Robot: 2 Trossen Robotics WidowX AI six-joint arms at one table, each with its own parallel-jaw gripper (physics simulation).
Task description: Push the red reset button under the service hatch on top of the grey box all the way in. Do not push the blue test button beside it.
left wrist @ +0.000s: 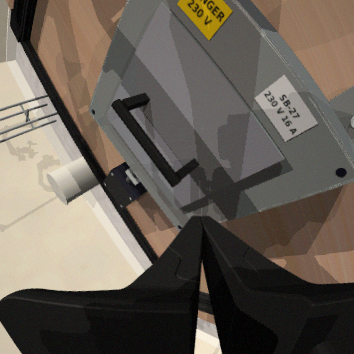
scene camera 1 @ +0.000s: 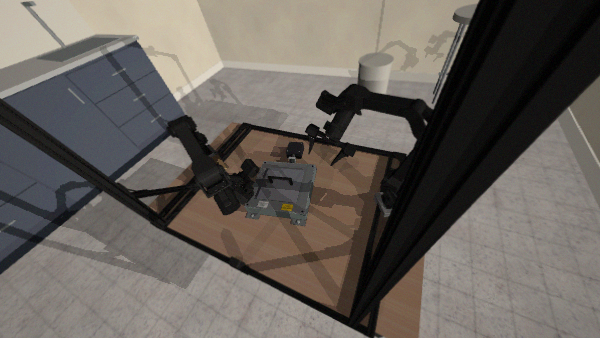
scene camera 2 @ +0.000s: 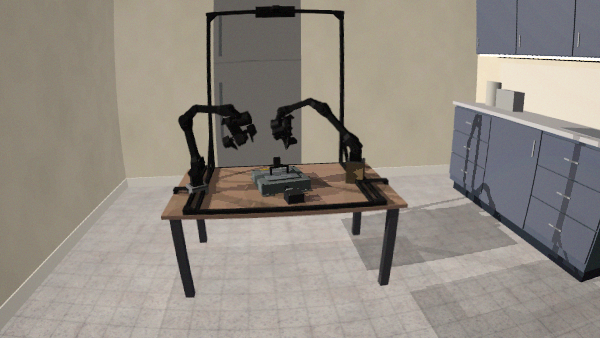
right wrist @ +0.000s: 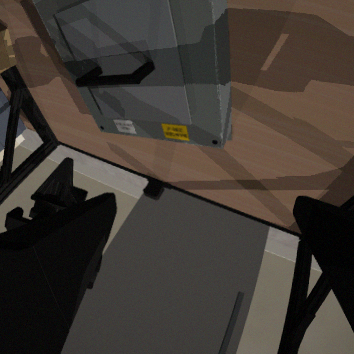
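The grey box (scene camera 1: 272, 213) (scene camera 2: 285, 187) (left wrist: 312, 162) (right wrist: 205, 100) stands mid-table. Its service hatch (scene camera 1: 298, 187) (left wrist: 210, 115) (right wrist: 160, 102) lies down over the top, with a black handle (scene camera 1: 280, 179) (scene camera 2: 279, 167) (left wrist: 150, 145) (right wrist: 115, 79) on it. The red reset button and the blue test button do not show. My left gripper (scene camera 2: 287, 146) (left wrist: 199, 223) is shut and empty, above the box, its tips over a box edge near the hatch in the left wrist view. My right gripper (scene camera 1: 322, 158) (scene camera 2: 243, 144) (right wrist: 206, 203) is open and empty, raised off to the box's side.
A small black block (scene camera 1: 295, 149) (scene camera 2: 294, 196) (left wrist: 122, 186) sits beside the box, at its handle side. A yellow label (scene camera 1: 287, 207) (left wrist: 207, 15) (right wrist: 175, 132) and a white label (left wrist: 286, 107) mark the box. A black frame (scene camera 2: 250, 209) borders the table, and a tan block (scene camera 2: 355, 171) stands at the left arm's base.
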